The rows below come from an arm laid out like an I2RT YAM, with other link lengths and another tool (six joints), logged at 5 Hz.
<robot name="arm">
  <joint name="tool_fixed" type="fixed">
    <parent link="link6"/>
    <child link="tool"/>
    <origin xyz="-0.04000 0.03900 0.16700" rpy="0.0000 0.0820 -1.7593"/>
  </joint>
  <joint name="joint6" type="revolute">
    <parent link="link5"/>
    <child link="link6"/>
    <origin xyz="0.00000 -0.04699 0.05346" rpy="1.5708 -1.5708 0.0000"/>
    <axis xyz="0 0 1"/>
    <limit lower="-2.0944" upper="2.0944"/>
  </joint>
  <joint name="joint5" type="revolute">
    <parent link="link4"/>
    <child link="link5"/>
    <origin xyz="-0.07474 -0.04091 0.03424" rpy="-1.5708 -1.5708 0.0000"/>
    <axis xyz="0 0 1"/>
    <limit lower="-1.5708" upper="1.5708"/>
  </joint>
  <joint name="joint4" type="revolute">
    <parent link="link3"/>
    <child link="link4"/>
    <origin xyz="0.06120 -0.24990 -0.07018" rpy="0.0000 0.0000 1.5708"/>
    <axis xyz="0 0 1"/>
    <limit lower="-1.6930" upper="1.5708"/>
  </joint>
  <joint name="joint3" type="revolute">
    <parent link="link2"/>
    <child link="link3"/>
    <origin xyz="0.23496 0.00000 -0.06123" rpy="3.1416 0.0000 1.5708"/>
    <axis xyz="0 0 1"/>
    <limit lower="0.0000" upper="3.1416"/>
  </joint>
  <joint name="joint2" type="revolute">
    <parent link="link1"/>
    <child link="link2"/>
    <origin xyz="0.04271 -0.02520 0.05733" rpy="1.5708 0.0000 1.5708"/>
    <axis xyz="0 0 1"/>
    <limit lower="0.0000" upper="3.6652"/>
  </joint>
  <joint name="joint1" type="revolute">
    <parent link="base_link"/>
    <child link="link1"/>
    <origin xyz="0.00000 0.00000 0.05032" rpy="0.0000 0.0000 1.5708"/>
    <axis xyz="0 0 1"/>
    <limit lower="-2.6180" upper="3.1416"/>
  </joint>
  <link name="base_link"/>
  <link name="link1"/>
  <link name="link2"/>
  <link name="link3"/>
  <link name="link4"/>
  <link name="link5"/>
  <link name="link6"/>
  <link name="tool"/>
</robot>
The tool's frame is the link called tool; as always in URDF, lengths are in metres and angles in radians.
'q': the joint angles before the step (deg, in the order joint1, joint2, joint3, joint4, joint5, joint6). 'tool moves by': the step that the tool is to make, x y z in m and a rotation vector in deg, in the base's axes. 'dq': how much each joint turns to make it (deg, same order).
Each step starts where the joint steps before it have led.
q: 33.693 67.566 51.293 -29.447 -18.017 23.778
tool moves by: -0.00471 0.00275 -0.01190 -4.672 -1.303 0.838
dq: 2.708 1.361 1.075 -1.829 4.613 -1.838
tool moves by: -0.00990 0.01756 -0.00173 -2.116 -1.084 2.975
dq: 3.693 2.443 2.324 -0.562 2.217 -1.045
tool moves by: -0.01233 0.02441 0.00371 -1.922 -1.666 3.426
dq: 4.802 3.211 3.834 -0.804 2.816 -0.659
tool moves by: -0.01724 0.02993 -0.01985 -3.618 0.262 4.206
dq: 5.340 6.559 3.656 -0.015 2.451 -0.575
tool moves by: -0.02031 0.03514 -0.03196 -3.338 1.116 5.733
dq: 4.572 8.970 4.000 1.478 0.225 -1.624
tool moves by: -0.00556 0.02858 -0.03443 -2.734 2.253 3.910
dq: 1.618 10.349 5.964 0.658 -1.514 -1.761
